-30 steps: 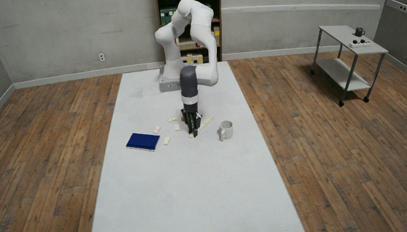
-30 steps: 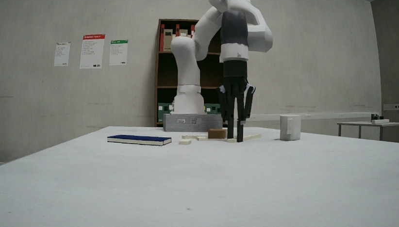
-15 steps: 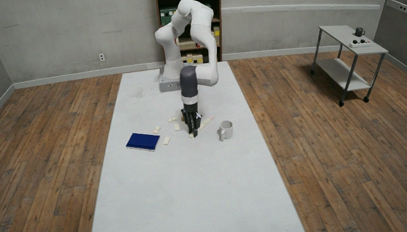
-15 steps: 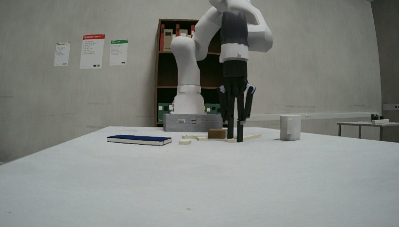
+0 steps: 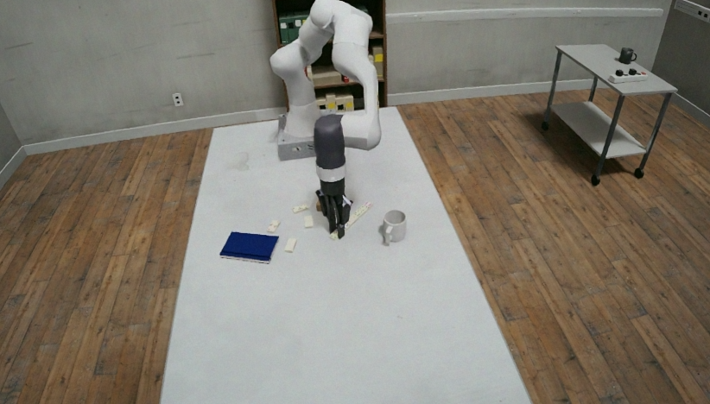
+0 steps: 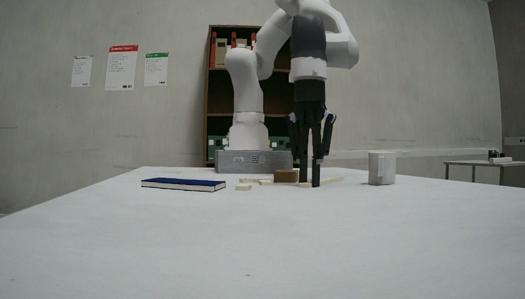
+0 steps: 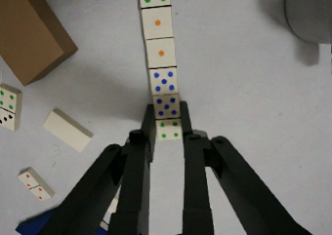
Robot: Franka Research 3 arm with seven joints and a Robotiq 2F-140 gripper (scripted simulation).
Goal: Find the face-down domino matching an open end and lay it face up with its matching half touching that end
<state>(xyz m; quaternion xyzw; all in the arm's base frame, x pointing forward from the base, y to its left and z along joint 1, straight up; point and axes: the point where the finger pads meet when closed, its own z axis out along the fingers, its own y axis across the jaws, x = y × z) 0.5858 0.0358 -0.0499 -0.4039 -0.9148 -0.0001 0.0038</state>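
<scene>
The domino is 30 mm below my hand. Round my hand: blue book: 300 mm to the right, 30 mm below; then white mug: 50 mm ahead, 180 mm to the left; then brown block: 170 mm behind, 10 mm to the right, 20 mm below.
</scene>
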